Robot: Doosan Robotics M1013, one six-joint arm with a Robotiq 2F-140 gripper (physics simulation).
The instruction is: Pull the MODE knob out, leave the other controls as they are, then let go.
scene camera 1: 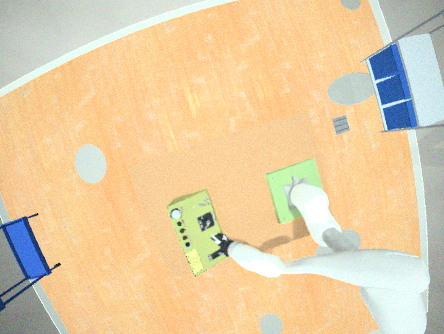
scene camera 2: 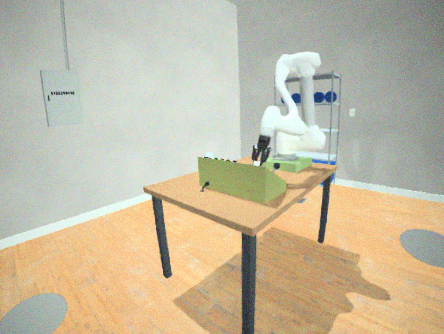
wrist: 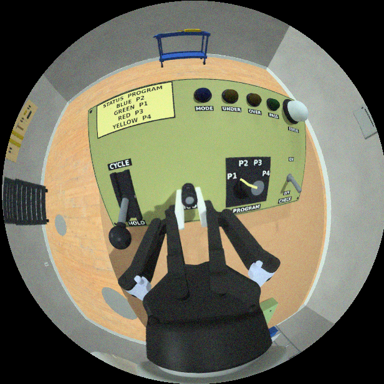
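Where they show: gripper, fingertip midpoint: (scene camera 1: 214, 237); arm's base, origin of the base link: (scene camera 1: 298, 193) (scene camera 2: 286, 159).
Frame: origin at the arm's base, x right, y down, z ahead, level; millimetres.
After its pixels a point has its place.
Note:
The MODE knob (wrist: 188, 192) is a small black knob low on the green control panel (wrist: 150, 145) (scene camera 1: 200, 200) @[x 186, y -32, z 625 mm] (scene camera 2: 230, 178) @[x -32, y -40, z 817 mm]. My gripper (wrist: 189, 196) (scene camera 1: 215, 246) (scene camera 2: 257, 161) is shut on the MODE knob, with one white fingertip pad on each side of it. The pads and the knob partly hide the MODE label under it. In scene camera 1 and scene camera 2 the knob is too small or hidden to tell.
Left of the knob in the wrist view is the CYCLE lever (wrist: 120, 236), down by HOLD. Right of it are the PROGRAM dial (wrist: 256, 187) and the CHECK toggle (wrist: 294, 183). Lamps, including a blue one (wrist: 203, 95), and a white STATUS dome (wrist: 297, 111) line the far edge.

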